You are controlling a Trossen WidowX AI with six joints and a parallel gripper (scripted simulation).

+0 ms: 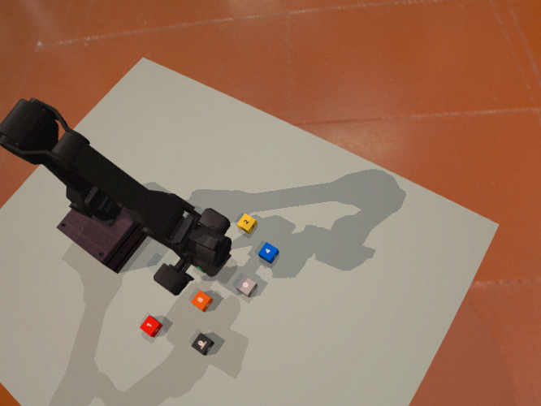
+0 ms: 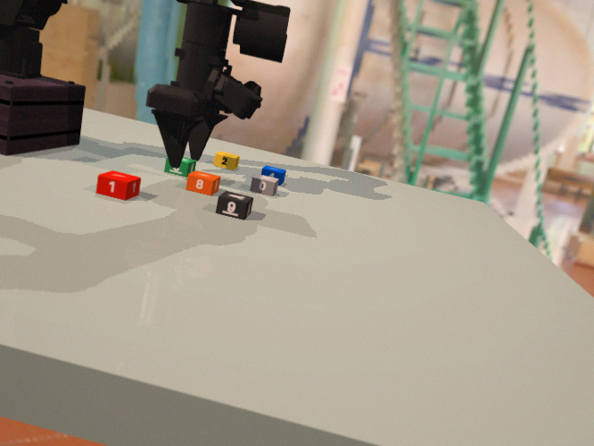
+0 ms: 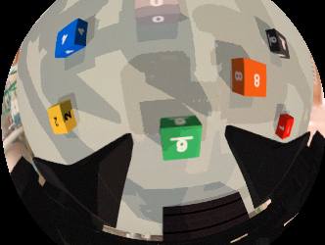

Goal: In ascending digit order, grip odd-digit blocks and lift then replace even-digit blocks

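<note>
The green block is 10 mm behind my gripper tip. The rest, counted from my gripper tip: yellow block: 120 mm to the left, 50 mm ahead; then grey block: 110 mm ahead, 10 mm to the right; then orange block: 80 mm to the right, 30 mm ahead.
</note>
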